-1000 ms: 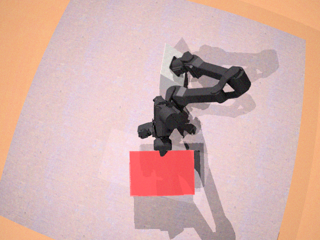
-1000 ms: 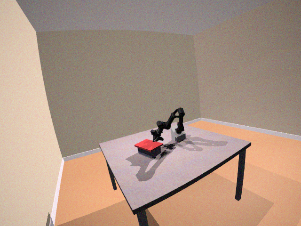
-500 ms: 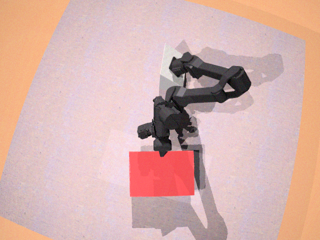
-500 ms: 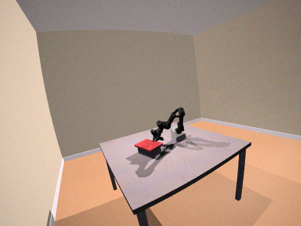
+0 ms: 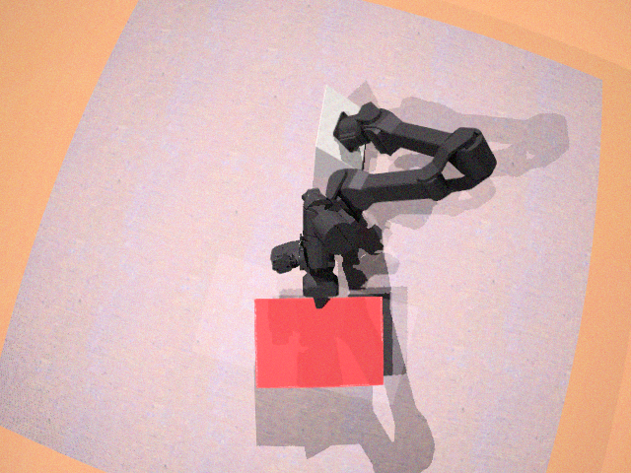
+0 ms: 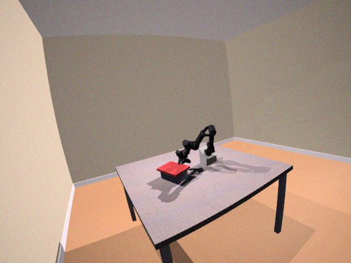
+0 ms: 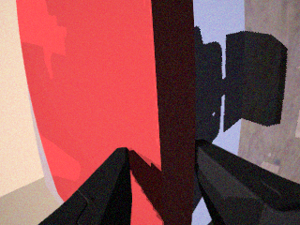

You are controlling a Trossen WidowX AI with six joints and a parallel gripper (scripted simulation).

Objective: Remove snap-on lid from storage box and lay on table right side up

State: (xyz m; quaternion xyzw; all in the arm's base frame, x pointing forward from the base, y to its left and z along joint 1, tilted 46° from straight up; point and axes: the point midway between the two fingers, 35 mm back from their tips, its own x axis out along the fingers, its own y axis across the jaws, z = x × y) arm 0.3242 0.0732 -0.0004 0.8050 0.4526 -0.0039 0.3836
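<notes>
Right now my gripper tip is 7 cm short of the red lid and 3 cm to the right of it. Round my gripper tip: storage box 7 cm ahead, 3 cm to the left, 5 cm below.
</notes>
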